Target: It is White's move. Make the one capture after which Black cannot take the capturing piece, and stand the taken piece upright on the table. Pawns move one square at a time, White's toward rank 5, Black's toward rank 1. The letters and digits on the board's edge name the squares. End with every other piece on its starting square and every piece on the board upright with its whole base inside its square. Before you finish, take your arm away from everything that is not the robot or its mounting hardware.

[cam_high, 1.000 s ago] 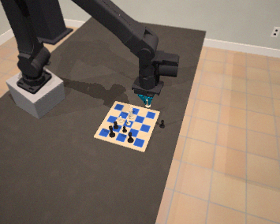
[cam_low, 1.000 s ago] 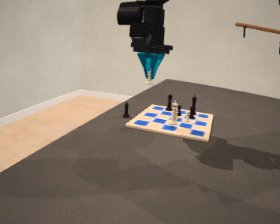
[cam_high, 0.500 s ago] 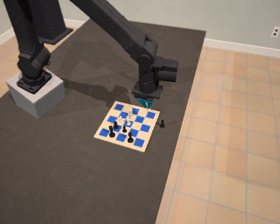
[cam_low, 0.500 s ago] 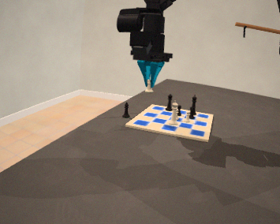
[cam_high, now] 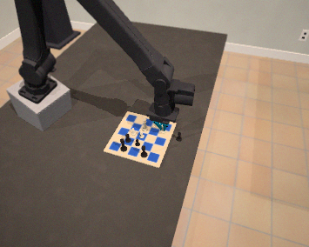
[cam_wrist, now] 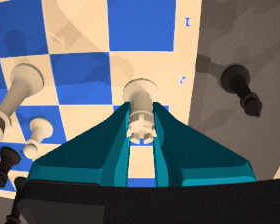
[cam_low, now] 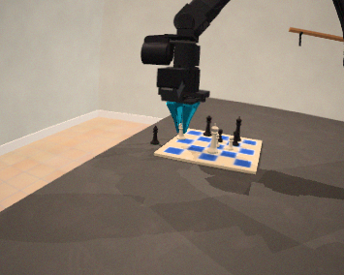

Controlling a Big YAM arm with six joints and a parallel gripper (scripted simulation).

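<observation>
Now: the tall white piece 80 mm behind my hand and 10 mm below it. The rest, counted from my hand: blue-and-cream chessboard: 70 mm behind, 40 mm to the right, 40 mm below; then tall black piece: 110 mm behind, 120 mm to the right, 10 mm below.
</observation>
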